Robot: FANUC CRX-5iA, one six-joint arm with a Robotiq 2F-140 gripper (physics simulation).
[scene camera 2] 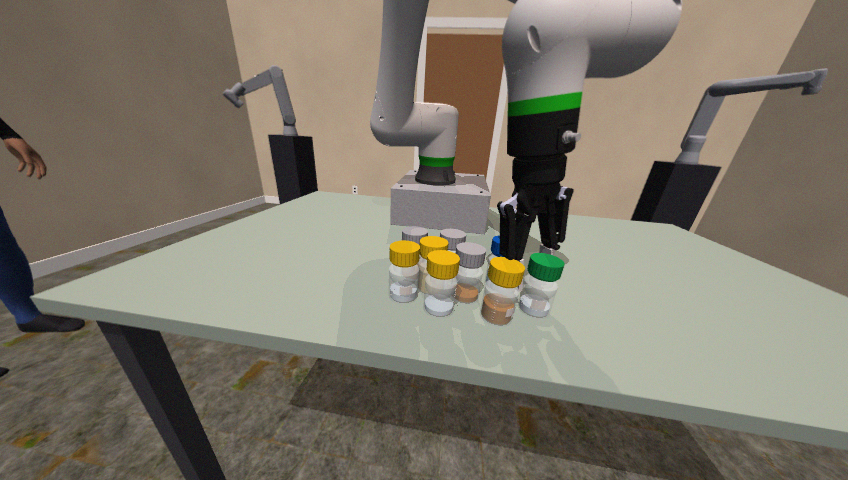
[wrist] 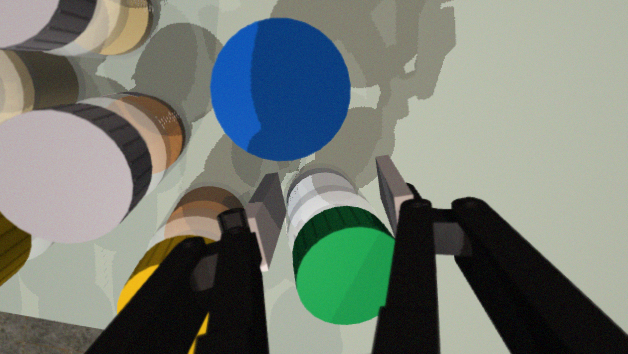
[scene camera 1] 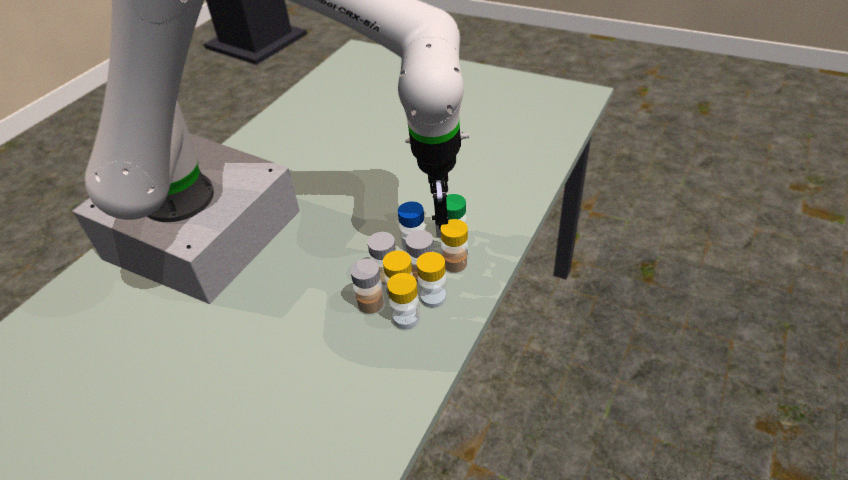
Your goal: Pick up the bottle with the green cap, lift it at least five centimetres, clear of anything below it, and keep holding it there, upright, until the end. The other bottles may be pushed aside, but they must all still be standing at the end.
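Frame: origin at the arm's base, x ahead, y left, z up, level; metres.
Where they show: gripper, fingertip midpoint: (scene camera 2: 530, 281) (wrist: 329, 185) (scene camera 1: 441, 223); arm's base, link origin: (scene camera 2: 435, 180) (scene camera 1: 177, 197).
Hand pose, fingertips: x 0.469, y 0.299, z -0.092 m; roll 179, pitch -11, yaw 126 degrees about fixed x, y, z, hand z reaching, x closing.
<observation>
Each offset is from my fingertips to the top centre of the thing.
The green-capped bottle {dz +0.061, dx +0.023, dy +0.012 m} (scene camera 1: 455, 205) (scene camera 2: 545, 267) (wrist: 345, 277) stands upright on the table at the right of the group in scene camera 2. My gripper (scene camera 1: 440, 221) (scene camera 2: 531, 252) (wrist: 329, 185) is open and empty, pointing down. In the wrist view its finger pads lie to the left and right of the green-capped bottle, with gaps beside the clear body. In scene camera 2 the fingers are behind the green cap. A yellow-capped bottle {dz +0.061, dx +0.068, dy -0.057 m} (scene camera 1: 454, 233) (scene camera 2: 505, 272) (wrist: 136, 286) stands close beside it, past the left finger. A blue-capped bottle {dz +0.061, dx -0.040, dy -0.053 m} (scene camera 1: 410, 214) (scene camera 2: 496, 245) (wrist: 280, 90) stands near the pads.
Three grey-capped bottles, one of them {dz +0.061, dx -0.019, dy -0.238 m} (scene camera 1: 365, 273) nearest scene camera 1, and more yellow-capped bottles, including one (scene camera 1: 402, 288) (scene camera 2: 442, 264), stand upright in a cluster. The robot's base block (scene camera 1: 243, 237) (scene camera 2: 440, 208) is behind them. The table's edge (scene camera 2: 357, 353) runs past the bottles.
</observation>
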